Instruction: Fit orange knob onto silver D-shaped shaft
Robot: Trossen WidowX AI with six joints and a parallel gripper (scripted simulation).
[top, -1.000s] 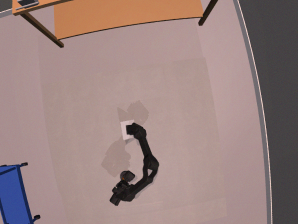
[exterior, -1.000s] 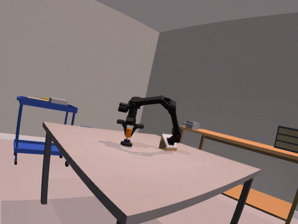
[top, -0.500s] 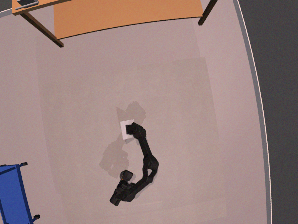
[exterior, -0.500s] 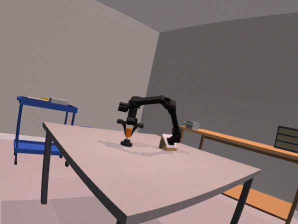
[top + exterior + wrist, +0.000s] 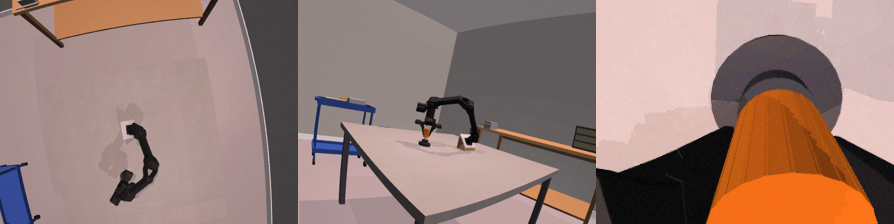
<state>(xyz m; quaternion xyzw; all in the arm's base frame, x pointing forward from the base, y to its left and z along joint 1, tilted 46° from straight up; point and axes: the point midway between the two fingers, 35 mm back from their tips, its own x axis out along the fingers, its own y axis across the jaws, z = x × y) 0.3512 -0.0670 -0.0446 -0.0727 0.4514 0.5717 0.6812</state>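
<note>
My gripper tip is now 4 cm above the round dark pedestal. Round my gripper tip: orange knob (3 cm above).
</note>
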